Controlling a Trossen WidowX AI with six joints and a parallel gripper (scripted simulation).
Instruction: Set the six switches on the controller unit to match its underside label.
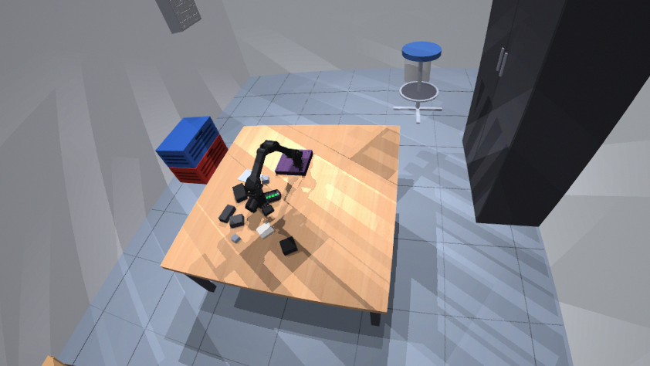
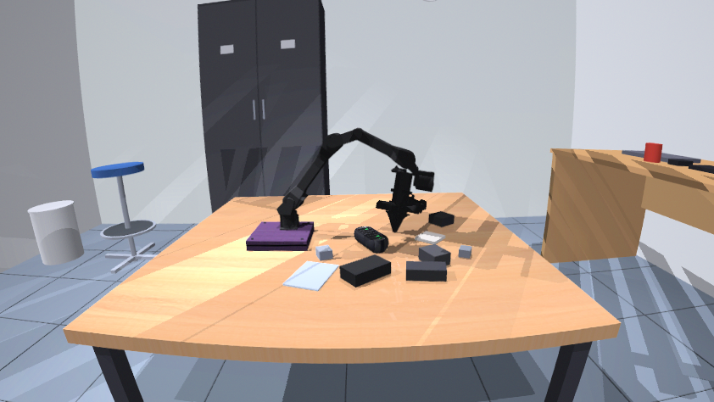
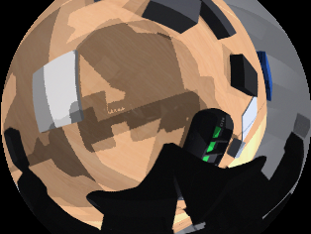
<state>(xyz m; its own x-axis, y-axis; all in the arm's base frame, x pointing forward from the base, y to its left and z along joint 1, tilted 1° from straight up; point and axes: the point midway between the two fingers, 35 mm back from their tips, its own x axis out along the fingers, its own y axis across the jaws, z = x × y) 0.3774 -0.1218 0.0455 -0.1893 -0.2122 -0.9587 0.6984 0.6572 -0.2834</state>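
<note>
Right now my gripper tip is 140 mm short of the white plate, 40 mm above it and 30 mm to the right of it. Round my gripper tip: white sheet 270 mm behind, 210 mm to the right, 40 mm below.
</note>
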